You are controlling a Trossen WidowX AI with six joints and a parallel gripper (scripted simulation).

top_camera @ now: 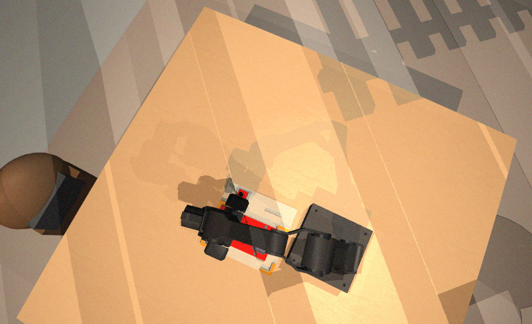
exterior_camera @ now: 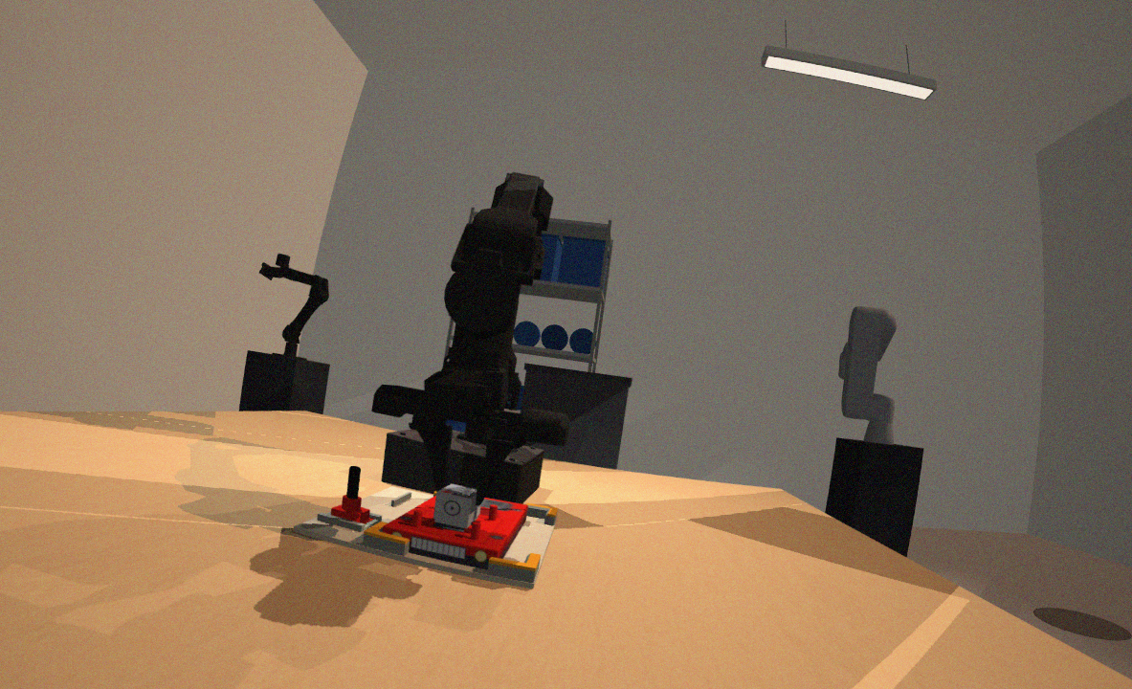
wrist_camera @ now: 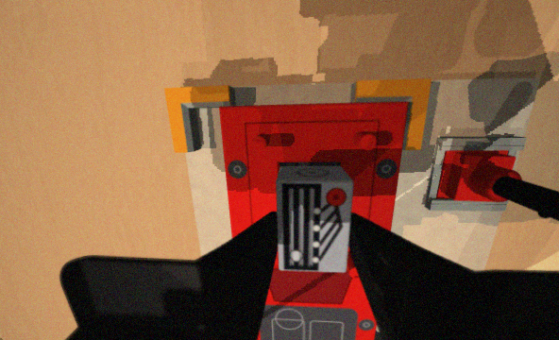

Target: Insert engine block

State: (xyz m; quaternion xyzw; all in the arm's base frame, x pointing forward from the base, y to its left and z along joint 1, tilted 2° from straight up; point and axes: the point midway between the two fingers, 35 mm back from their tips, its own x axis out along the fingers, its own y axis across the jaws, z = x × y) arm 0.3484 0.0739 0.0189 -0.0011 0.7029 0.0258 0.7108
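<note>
Right now my gripper tip is 1 cm above the engine block.
</note>
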